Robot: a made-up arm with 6 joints. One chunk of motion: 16 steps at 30 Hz.
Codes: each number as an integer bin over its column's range. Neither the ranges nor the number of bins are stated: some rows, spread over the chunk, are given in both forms.
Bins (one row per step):
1: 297 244 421 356 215 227
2: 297 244 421 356 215 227
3: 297 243 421 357 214 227
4: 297 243 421 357 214 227
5: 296 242 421 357 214 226
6: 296 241 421 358 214 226
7: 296 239 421 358 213 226
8: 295 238 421 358 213 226
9: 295 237 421 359 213 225
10: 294 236 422 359 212 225
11: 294 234 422 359 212 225
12: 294 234 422 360 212 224
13: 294 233 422 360 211 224
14: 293 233 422 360 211 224
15: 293 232 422 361 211 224
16: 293 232 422 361 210 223
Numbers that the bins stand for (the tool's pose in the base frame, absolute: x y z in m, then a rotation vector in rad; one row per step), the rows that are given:
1: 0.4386 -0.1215 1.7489 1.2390 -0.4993 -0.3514
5: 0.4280 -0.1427 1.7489 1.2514 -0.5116 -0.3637
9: 0.4174 -0.1955 1.7489 1.2760 -0.5240 -0.3760
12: 0.4068 -0.2272 1.7595 1.2884 -0.5363 -0.3884
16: 0.3963 -0.2483 1.7595 1.3007 -0.5610 -0.4007
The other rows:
2: 0.4386 -0.1215 1.7489 1.2390 -0.4993 -0.3514
3: 0.4386 -0.1321 1.7489 1.2514 -0.5116 -0.3514
4: 0.4386 -0.1321 1.7489 1.2514 -0.5116 -0.3514
6: 0.4280 -0.1532 1.7489 1.2637 -0.5116 -0.3637
7: 0.4280 -0.1744 1.7489 1.2637 -0.5240 -0.3637
8: 0.4174 -0.1849 1.7489 1.2637 -0.5240 -0.3637
10: 0.4068 -0.2061 1.7595 1.2760 -0.5363 -0.3760
11: 0.4068 -0.2272 1.7595 1.2760 -0.5363 -0.3760
13: 0.4068 -0.2378 1.7595 1.2884 -0.5486 -0.3884
14: 0.3963 -0.2378 1.7595 1.2884 -0.5486 -0.3884
15: 0.3963 -0.2483 1.7595 1.3007 -0.5486 -0.3884

